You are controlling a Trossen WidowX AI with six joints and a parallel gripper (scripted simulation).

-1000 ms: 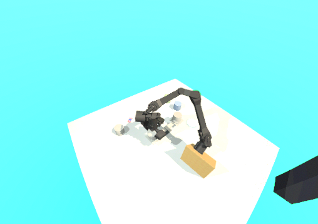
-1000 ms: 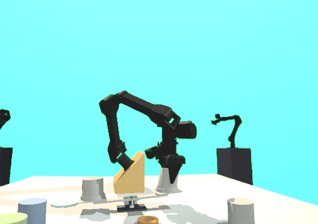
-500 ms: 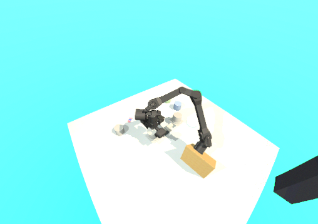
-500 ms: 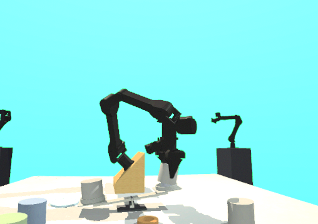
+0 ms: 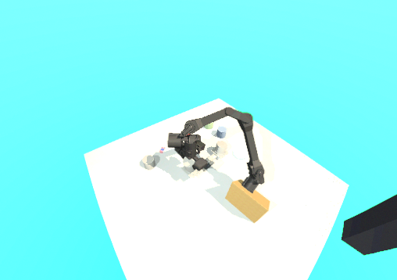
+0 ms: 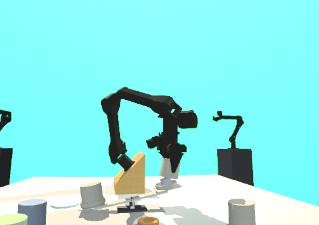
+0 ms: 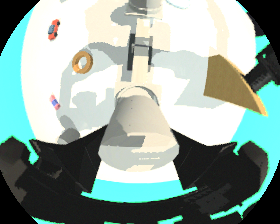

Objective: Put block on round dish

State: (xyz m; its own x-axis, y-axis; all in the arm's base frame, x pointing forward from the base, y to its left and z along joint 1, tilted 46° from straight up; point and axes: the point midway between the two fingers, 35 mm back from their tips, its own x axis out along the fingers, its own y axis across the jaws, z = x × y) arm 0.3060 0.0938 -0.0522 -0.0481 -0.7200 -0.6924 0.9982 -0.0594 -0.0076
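My gripper tip is 20 mm to the left of the pale blue block and 40 mm above it. Also, from my gripper tip: orange ring 140 mm ahead, 120 mm to the right, 120 mm below; then grey cup 20 mm behind, 290 mm to the right, 70 mm below; then red toy car 270 mm ahead, 260 mm to the right, 110 mm below.
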